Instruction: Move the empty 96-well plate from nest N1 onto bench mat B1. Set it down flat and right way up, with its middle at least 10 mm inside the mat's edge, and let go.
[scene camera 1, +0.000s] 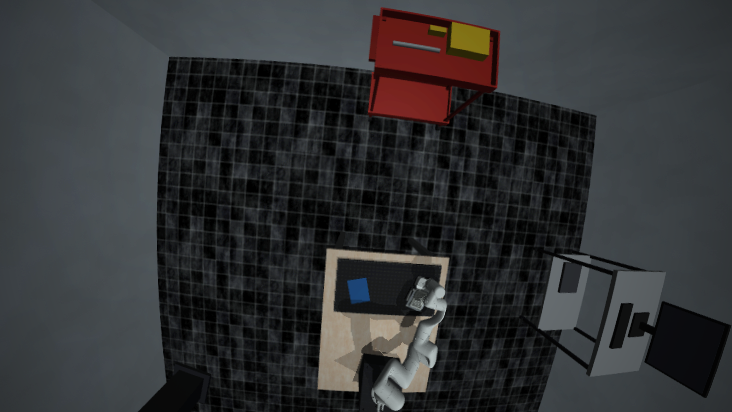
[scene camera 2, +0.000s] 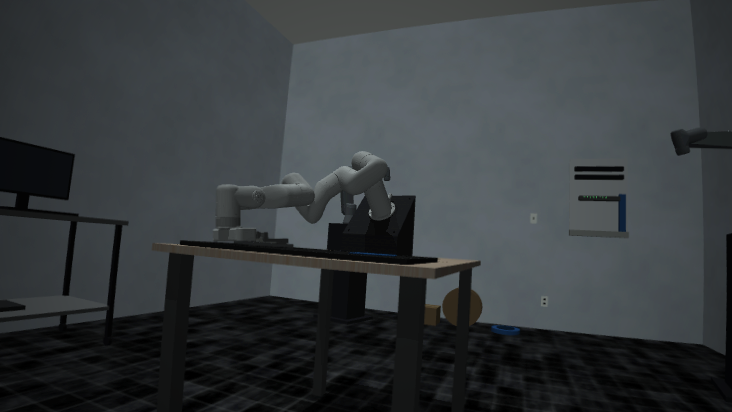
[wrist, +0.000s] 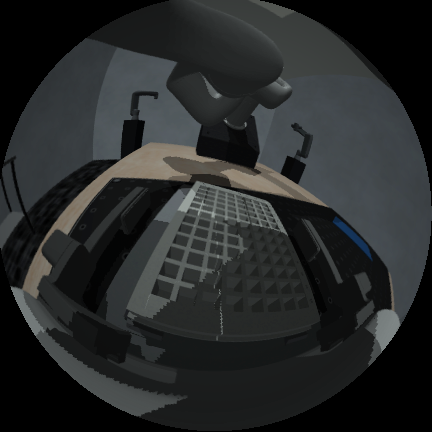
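Seen in the pictures: hand at its tool point: (scene camera 1: 418, 301) (scene camera 2: 267, 241) (wrist: 230, 227); arm's base at its link origin: (scene camera 2: 382, 211) (wrist: 233, 120).
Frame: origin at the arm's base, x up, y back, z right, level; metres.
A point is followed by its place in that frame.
The 96-well plate (scene camera 1: 419, 298) @[z 0.079, x -0.161, y -0.623 m] (wrist: 192, 252) @[z 0.109, x -0.159, y -0.636 m] is pale grey with a grid of square wells. It lies flat and right way up at the right end of the dark board, where nest N1 is mostly hidden under it. My gripper (wrist: 222, 225) @[z 0.081, x -0.170, y -0.599 m] is open, low over the plate, with one finger on each side. In the wrist view dark gaps show between the fingers and the plate's long sides, and neither finger grips it. Bench mat B1 (scene camera 1: 358, 290) @[z -0.329, x -0.182, y -0.551 m] (scene camera 2: 373, 254) @[z -0.337, x -0.184, y -0.570 m] (wrist: 353, 238) @[z -0.291, x -0.182, y -0.567 m] is a flat blue rectangle towards the left end of the board.
The dark perforated board (scene camera 1: 385, 271) @[z -0.200, x -0.185, y -0.729 m] lies on the wooden table (scene camera 1: 330, 337) @[z -0.402, x -0.197, y -0.146 m]. My arm reaches in from the black pedestal (scene camera 2: 404, 225) @[z -0.131, x -0.063, y -0.022 m] behind the table. A red cart (scene camera 1: 409, 97) and a grey cart with a monitor (scene camera 1: 686, 348) stand away from the table.
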